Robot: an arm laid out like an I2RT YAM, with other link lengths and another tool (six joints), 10 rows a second.
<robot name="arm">
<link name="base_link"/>
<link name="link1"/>
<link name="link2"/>
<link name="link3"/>
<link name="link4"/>
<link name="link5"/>
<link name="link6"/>
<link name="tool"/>
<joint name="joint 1" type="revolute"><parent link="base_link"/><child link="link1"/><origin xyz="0 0 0.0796" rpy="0 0 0"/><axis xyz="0 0 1"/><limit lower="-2.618" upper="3.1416"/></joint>
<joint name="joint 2" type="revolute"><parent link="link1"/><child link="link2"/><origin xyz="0.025 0.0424 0.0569" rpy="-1.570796 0 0"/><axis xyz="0 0 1"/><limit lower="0" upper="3.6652"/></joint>
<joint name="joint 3" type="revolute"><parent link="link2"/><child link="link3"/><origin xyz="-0.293 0 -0.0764" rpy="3.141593 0 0"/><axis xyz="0 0 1"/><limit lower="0" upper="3.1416"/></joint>
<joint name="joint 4" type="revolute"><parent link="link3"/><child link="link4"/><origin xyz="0.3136 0.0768 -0.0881" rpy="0 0 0"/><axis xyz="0 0 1"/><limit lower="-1.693" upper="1.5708"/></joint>
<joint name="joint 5" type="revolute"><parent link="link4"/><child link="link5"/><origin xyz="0.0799 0.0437 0.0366" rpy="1.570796 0 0"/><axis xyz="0 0 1"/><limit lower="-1.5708" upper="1.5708"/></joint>
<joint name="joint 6" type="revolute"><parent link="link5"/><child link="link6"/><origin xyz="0.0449 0 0.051" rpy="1.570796 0 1.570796"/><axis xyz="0 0 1"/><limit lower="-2.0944" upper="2.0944"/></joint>
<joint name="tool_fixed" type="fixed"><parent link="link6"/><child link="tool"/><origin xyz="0.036 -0.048 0.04" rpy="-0.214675 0 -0.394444"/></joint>
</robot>
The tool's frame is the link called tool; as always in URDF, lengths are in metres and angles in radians.
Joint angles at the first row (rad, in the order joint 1, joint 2, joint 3, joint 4, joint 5, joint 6):
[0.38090, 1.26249, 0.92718, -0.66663, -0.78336, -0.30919]
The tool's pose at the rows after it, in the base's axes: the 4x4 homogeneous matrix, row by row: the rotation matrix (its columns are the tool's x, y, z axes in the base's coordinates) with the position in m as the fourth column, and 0 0 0 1 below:
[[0.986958, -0.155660, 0.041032, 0.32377], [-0.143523, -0.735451, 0.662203, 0.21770], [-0.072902, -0.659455, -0.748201, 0.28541], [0, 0, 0, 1]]
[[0.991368, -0.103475, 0.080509, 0.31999], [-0.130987, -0.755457, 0.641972, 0.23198], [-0.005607, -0.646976, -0.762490, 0.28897], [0, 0, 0, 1]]
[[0.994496, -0.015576, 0.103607, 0.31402], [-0.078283, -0.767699, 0.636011, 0.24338], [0.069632, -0.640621, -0.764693, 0.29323], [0, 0, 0, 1]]
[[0.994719, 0.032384, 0.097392, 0.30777], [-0.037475, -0.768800, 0.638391, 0.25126], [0.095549, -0.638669, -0.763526, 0.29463], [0, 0, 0, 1]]
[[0.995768, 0.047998, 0.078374, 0.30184], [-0.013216, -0.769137, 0.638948, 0.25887], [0.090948, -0.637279, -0.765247, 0.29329], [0, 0, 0, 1]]
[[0.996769, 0.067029, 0.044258, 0.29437], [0.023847, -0.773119, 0.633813, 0.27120], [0.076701, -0.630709, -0.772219, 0.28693], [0, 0, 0, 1]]
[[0.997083, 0.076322, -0.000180, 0.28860], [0.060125, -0.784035, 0.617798, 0.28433], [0.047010, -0.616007, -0.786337, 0.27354], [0, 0, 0, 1]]
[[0.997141, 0.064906, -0.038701, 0.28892], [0.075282, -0.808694, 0.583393, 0.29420], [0.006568, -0.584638, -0.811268, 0.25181], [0, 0, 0, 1]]
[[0.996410, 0.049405, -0.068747, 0.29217], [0.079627, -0.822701, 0.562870, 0.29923], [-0.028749, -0.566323, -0.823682, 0.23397], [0, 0, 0, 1]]
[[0.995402, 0.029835, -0.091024, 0.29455], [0.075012, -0.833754, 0.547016, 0.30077], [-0.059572, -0.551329, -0.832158, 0.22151], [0, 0, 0, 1]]
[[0.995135, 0.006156, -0.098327, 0.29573], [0.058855, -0.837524, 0.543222, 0.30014], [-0.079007, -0.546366, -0.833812, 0.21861], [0, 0, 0, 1]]
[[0.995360, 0.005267, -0.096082, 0.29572], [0.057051, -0.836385, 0.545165, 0.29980], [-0.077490, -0.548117, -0.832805, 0.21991], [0, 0, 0, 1]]
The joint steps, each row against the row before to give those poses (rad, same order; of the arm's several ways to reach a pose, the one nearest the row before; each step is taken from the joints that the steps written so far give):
[0.04846, 0.00001, 0.00000, 0.02786, 0.00764, -0.00647]
[0.04958, -0.00001, 0.00000, 0.04385, 0.06408, -0.00230]
[0.03091, 0.00000, -0.00001, 0.01984, 0.02480, -0.06027]
[0.02174, 0.00001, 0.00001, 0.00153, -0.00001, -0.03128]
[0.02440, 0.00305, 0.00002, -0.00154, -0.00039, 0.00075]
[0.03661, 0.01717, -0.00003, 0.00001, 0.00038, -0.00001]
[0.03552, 0.03509, -0.00037, -0.00075, 0.00117, -0.00034]
[0.02173, 0.05609, 0.00002, 0.00037, 0.01411, -0.00002]
[0.00493, 0.04844, -0.00003, 0.00725, -0.00040, 0.00074]
[0.00002, 0.03125, -0.00001, -0.00039, -0.00037, 0.00574]
[-0.00039, 0.00536, 0.00039, -0.00075, 0.00114, 0.02136]
[-0.00038, -0.00344, -0.00002, 0.00039, 0.00000, 0.00228]

